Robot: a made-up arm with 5 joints. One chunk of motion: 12 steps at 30 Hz.
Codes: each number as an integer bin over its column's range. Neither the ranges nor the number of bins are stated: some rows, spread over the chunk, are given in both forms.
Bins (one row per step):
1: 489 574 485 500 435
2: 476 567 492 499 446
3: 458 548 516 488 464
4: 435 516 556 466 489
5: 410 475 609 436 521
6: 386 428 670 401 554
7: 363 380 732 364 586
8: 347 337 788 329 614
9: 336 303 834 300 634
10: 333 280 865 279 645
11: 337 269 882 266 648
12: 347 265 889 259 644
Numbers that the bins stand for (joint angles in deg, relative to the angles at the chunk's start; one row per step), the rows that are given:
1: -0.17 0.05 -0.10 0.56 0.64
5: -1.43 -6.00 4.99 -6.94 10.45
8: -2.44 -14.42 12.34 -19.47 21.07
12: -2.44 -18.82 16.49 -27.67 24.49
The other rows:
2: -0.38 -0.38 0.19 0.44 1.89
3: -0.66 -1.54 1.18 -0.85 3.95
4: -1.03 -3.49 2.82 -3.42 6.80
6: -1.82 -8.87 7.50 -11.04 14.22
7: -2.19 -11.80 10.04 -15.37 17.87
9: -2.62 -16.50 14.23 -22.86 23.35
10: -2.67 -17.90 15.50 -25.32 24.60
11: -2.60 -18.57 16.20 -26.85 24.95

